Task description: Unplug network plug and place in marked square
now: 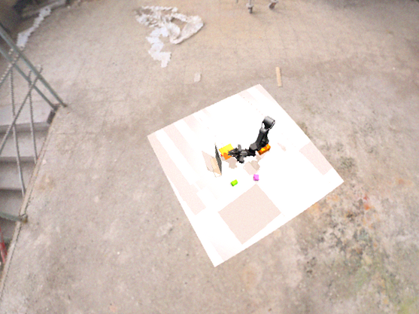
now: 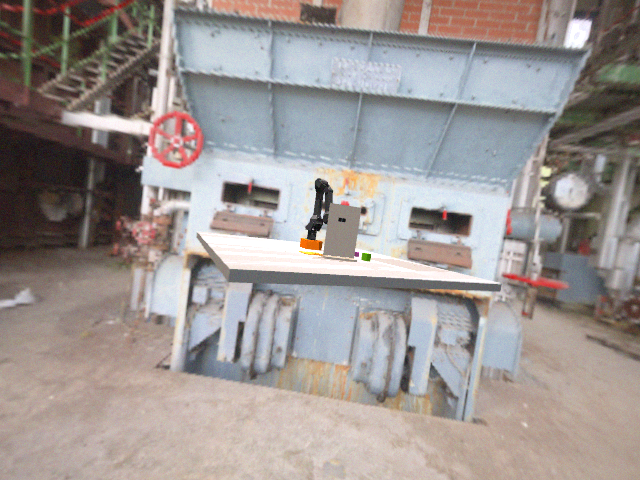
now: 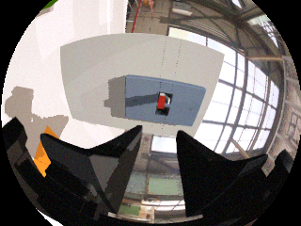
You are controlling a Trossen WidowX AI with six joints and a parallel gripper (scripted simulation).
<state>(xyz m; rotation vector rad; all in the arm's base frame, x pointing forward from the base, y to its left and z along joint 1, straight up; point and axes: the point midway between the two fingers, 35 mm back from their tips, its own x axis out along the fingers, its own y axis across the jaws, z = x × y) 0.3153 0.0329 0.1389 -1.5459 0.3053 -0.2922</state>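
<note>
My gripper tip is 60 mm short of the network plug and 10 mm to the left of it. Round my gripper tip: upright grey panel 80 mm ahead, 10 mm to the right, 70 mm below; then orange marked square 60 mm behind, 110 mm to the right, 200 mm below.
</note>
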